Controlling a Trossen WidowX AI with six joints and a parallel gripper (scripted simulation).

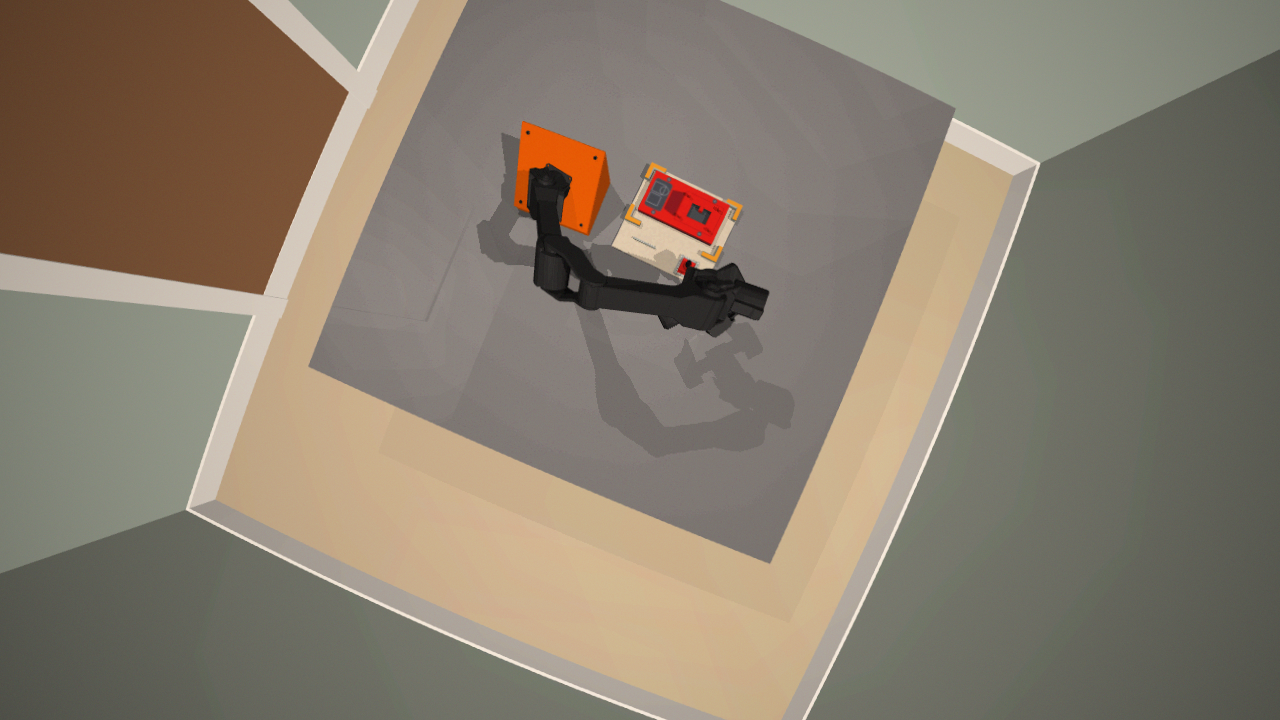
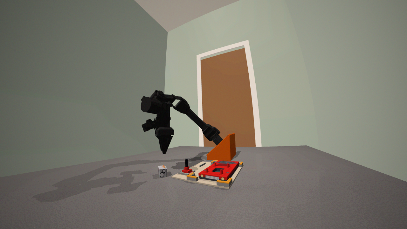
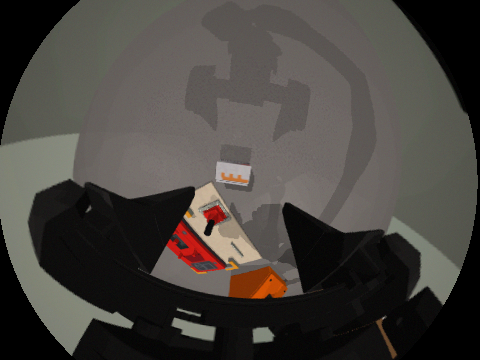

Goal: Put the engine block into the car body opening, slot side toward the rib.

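Now: the engine block 80 mm below my gripper tip, 10 mm to the left of it and 10 mm ahead of it.
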